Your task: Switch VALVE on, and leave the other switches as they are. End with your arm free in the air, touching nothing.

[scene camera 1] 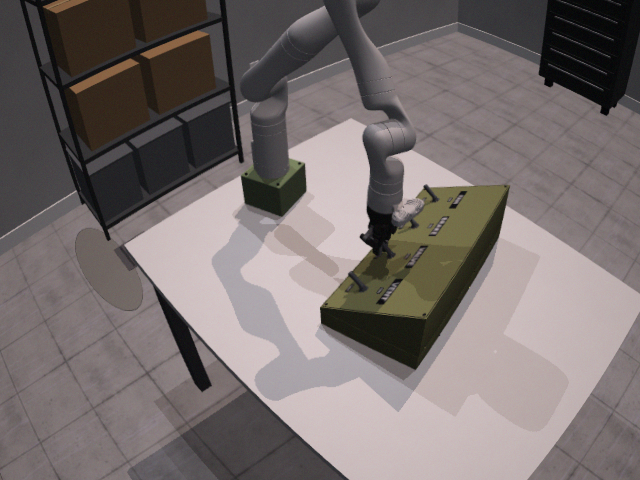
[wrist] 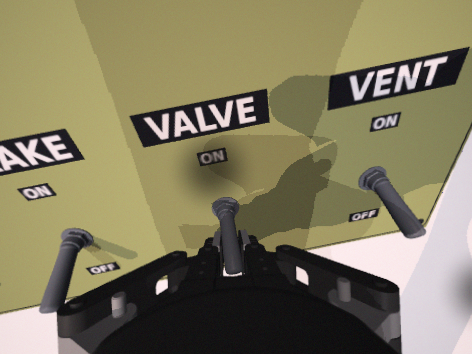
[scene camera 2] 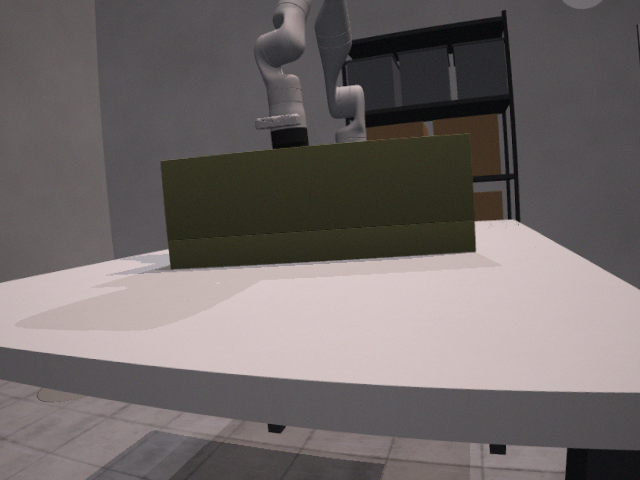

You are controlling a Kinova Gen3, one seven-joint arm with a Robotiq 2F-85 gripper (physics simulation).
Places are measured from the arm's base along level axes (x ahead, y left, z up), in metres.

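Pixels of known places: gripper, fingertip midpoint: (scene camera 1: 379,252) (wrist: 231,242); arm's base, origin of the base link: (scene camera 1: 272,168).
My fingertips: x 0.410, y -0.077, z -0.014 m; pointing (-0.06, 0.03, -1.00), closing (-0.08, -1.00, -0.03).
For each thing: its top centre in the pictures, then the offset to it from my fingertips. Level surfaces: height alone.
- VALVE lever, middle of its top: (wrist: 229,250) (scene camera 1: 385,241) dx +0.013, dy -0.001, dz +0.044 m
- VENT lever, middle of its top: (wrist: 419,211) (scene camera 1: 356,274) dx +0.023, dy -0.120, dz +0.044 m
- BRAKE lever, middle of its top: (wrist: 37,289) (scene camera 1: 409,211) dx +0.004, dy +0.119, dz +0.044 m
- fourth lever, middle of its top: (scene camera 1: 430,186) dx -0.006, dy +0.239, dz +0.044 m
- white table, its level: dz -0.087 m
The VALVE lever (scene camera 1: 388,250) (wrist: 229,235) tilts down, away from its ON mark, on the olive sloped panel (scene camera 1: 444,268) (scene camera 2: 320,196) (wrist: 225,45). My gripper (scene camera 1: 381,251) (wrist: 231,242) is shut on this lever, one fingertip on each side of it in the wrist view; its OFF mark is hidden. The VENT lever (scene camera 1: 357,281) (wrist: 397,207) and the BRAKE lever (scene camera 1: 414,223) (wrist: 63,272) tilt to their OFF sides, apart from the fingertips. A fourth lever (scene camera 1: 430,193) stands at the panel's far end; its label is too small to read. The panel's back hides my fingers in scene camera 2.
The panel stands on a white table (scene camera 1: 310,413) (scene camera 2: 387,330). My arm's green base block (scene camera 1: 281,193) stands at the table's rear. A shelf unit (scene camera 1: 235,116) (scene camera 2: 509,103) with boxes stands behind the table, and a black drawer cabinet (scene camera 1: 584,56) is at the far right.
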